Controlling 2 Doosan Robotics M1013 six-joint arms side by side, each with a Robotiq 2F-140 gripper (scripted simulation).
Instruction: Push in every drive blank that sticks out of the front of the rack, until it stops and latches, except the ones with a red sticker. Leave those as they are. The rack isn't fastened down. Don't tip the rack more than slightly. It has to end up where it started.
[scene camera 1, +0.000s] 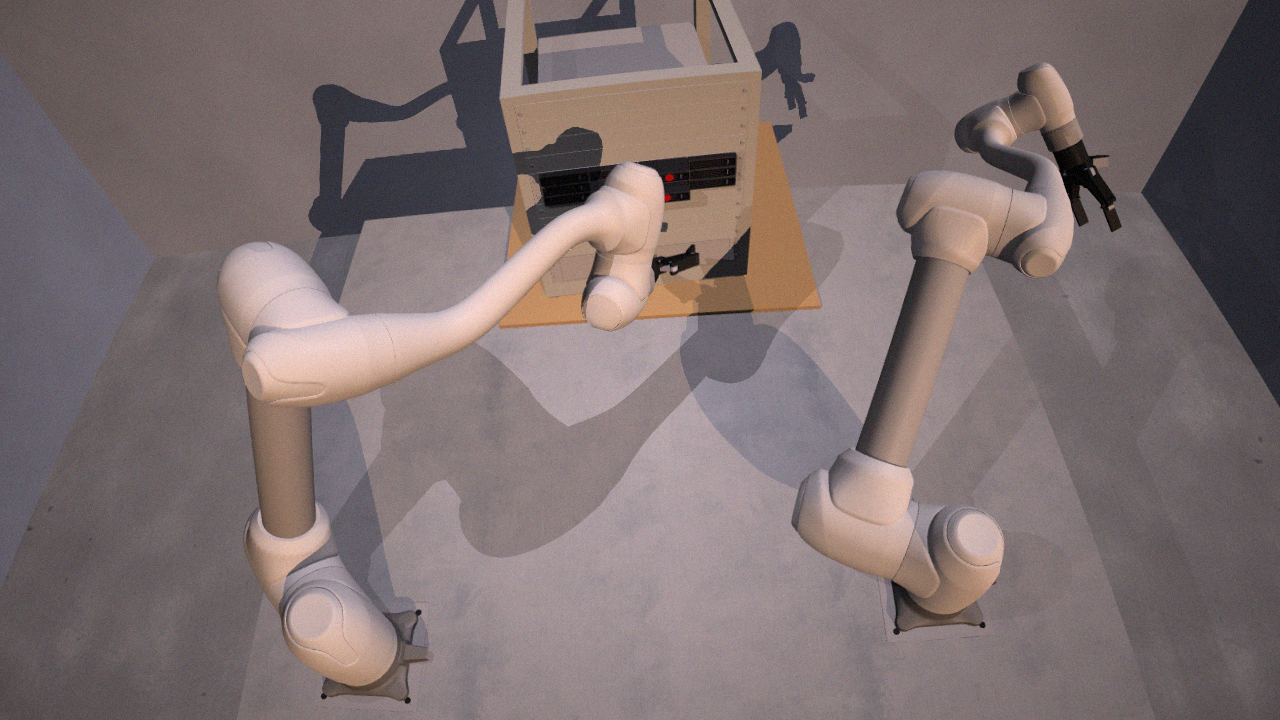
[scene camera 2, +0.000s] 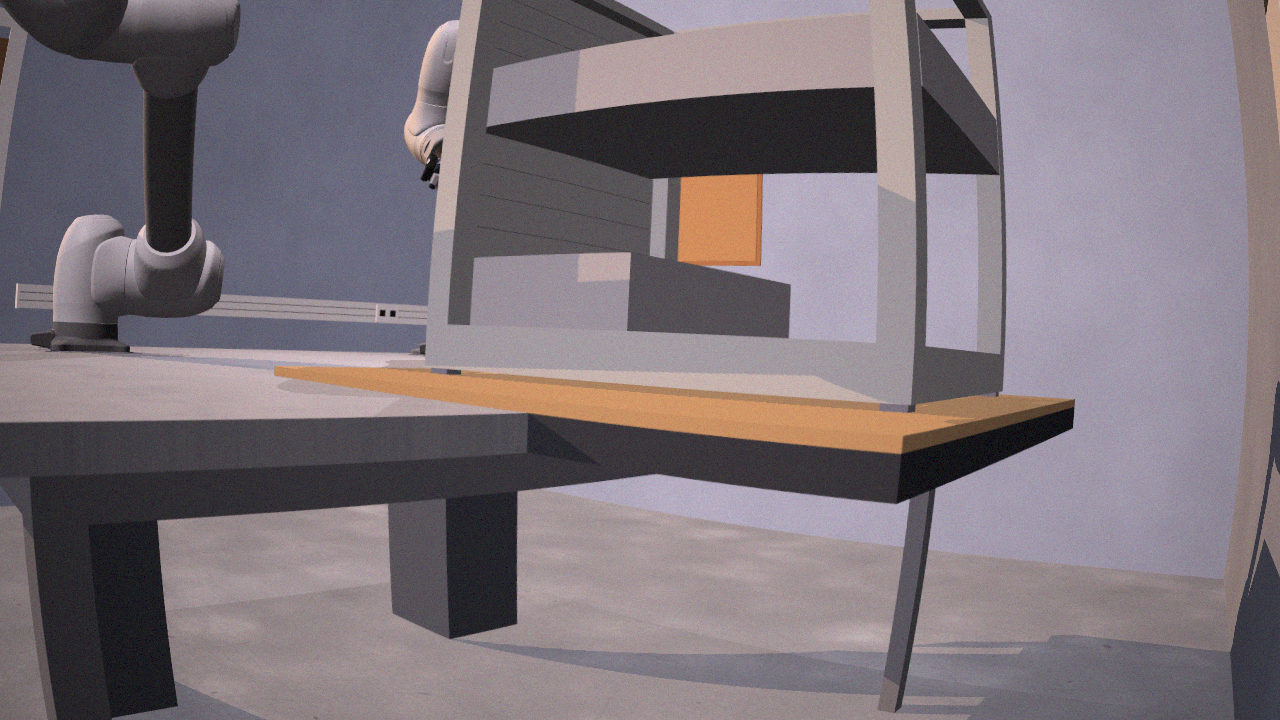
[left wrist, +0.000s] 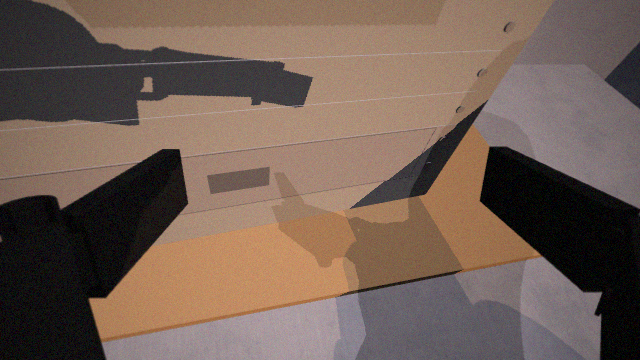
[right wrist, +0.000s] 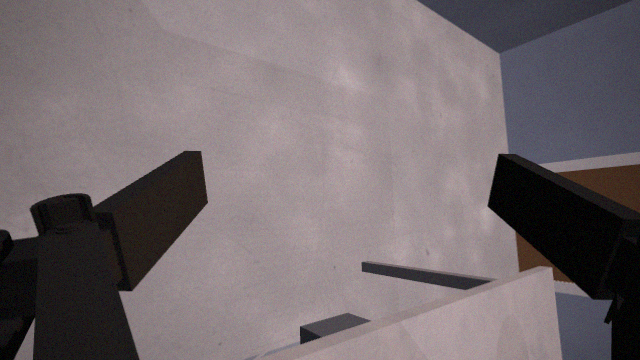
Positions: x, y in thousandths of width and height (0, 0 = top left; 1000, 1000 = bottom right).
Observation:
In view: my left gripper (scene camera 1: 517, 348), my right gripper (scene camera 1: 859, 315), a beige rack (scene camera 2: 457, 208) and an orange board (scene camera 2: 667, 591).
The beige rack is seen too in scene camera 1 (scene camera 1: 468, 163) and in the left wrist view (left wrist: 434, 326). My left gripper shows as well in the left wrist view (left wrist: 523, 488). My right gripper also shows in the right wrist view (right wrist: 543, 499). The right wrist view does not show the beige rack: it is out of frame.

